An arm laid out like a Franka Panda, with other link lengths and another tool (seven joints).
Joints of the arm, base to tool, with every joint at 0 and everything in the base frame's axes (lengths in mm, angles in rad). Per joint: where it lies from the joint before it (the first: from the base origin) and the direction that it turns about. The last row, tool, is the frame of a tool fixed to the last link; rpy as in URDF.
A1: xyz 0 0 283.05 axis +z
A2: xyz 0 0 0 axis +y
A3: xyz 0 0 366.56 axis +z
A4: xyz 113.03 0 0 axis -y
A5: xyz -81.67 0 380.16 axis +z
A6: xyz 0 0 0 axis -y
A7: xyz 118.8 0 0 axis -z
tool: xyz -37 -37 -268.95 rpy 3.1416 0.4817 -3.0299
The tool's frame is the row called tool.
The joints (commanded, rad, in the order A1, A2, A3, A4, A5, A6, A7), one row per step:
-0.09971, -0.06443, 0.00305, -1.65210, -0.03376, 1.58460, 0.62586
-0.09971, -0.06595, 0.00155, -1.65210, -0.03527, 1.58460, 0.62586
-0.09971, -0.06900, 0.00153, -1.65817, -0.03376, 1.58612, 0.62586
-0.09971, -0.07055, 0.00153, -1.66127, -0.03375, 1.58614, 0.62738
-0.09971, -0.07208, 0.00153, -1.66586, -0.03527, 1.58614, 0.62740
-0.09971, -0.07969, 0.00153, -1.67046, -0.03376, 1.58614, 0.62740
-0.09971, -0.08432, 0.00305, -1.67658, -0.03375, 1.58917, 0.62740
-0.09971, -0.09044, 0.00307, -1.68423, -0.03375, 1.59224, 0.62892
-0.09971, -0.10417, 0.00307, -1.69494, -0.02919, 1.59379, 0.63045
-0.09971, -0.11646, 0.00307, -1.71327, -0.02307, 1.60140, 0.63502
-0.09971, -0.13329, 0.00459, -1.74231, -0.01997, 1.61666, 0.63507
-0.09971, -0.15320, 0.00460, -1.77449, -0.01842, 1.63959, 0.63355
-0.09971, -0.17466, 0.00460, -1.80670, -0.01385, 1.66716, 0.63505
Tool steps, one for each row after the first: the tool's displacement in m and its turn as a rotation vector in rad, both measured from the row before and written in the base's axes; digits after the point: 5 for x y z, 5 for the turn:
-0.00042, -0.00119, 0.00084, -0.00156, -0.00138, -0.00147
-0.00127, 0.00052, -0.00101, 0.00165, 0.00135, 0.00001
-0.00088, 0.00017, -0.00056, 0.00015, 0.00147, -0.00152
-0.00120, -0.00029, -0.00121, -0.00121, 0.00319, 0.00001
-0.00221, 0.00063, 0.00197, 0.00120, -0.00314, -0.00003
-0.00110, 0.00095, -0.00008, -0.00027, -0.00152, 0.00162
-0.00176, 0.00027, 0.00001, -0.00017, -0.00158, -0.00140
-0.00402, 0.00170, 0.00244, 0.00405, -0.00503, -0.00158
-0.00361, 0.00225, -0.00141, 0.00591, -0.00227, -0.00451
-0.00449, 0.00211, -0.00338, 0.00255, -0.00331, 0.00168
-0.00383, 0.00075, -0.00278, 0.00044, -0.01072, 0.00189
-0.00289, 0.00161, -0.00183, 0.00291, -0.01720, -0.00131

